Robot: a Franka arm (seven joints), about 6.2 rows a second.
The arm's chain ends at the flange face. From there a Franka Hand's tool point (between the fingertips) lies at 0.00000 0.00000 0.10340 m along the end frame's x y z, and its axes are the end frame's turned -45 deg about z.
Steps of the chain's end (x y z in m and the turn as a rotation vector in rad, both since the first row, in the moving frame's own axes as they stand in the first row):
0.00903, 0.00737, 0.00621, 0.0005, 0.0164, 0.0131
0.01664, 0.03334, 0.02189, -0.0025, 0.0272, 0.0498
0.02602, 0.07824, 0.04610, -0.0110, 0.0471, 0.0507
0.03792, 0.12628, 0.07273, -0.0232, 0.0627, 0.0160
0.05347, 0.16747, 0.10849, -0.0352, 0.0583, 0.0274
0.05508, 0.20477, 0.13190, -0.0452, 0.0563, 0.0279
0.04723, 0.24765, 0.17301, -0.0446, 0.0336, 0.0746
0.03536, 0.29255, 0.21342, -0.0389, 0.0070, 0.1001
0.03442, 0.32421, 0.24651, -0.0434, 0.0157, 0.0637
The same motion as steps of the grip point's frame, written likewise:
0.00240, 0.01277, 0.00620, -0.0112, 0.0120, 0.0131
-0.01006, 0.03756, 0.02185, -0.0210, 0.0175, 0.0498
-0.03440, 0.07803, 0.04598, -0.0411, 0.0255, 0.0507
-0.05964, 0.12241, 0.07250, -0.0607, 0.0279, 0.0160
-0.07902, 0.16308, 0.10825, -0.0661, 0.0163, 0.0274
-0.10514, 0.19117, 0.13163, -0.0718, 0.0078, 0.0279
-0.14273, 0.21419, 0.17285, -0.0553, -0.0078, 0.0746
-0.18436, 0.23510, 0.21334, -0.0325, -0.0226, 0.1001
-0.20707, 0.25784, 0.24640, -0.0418, -0.0196, 0.0637

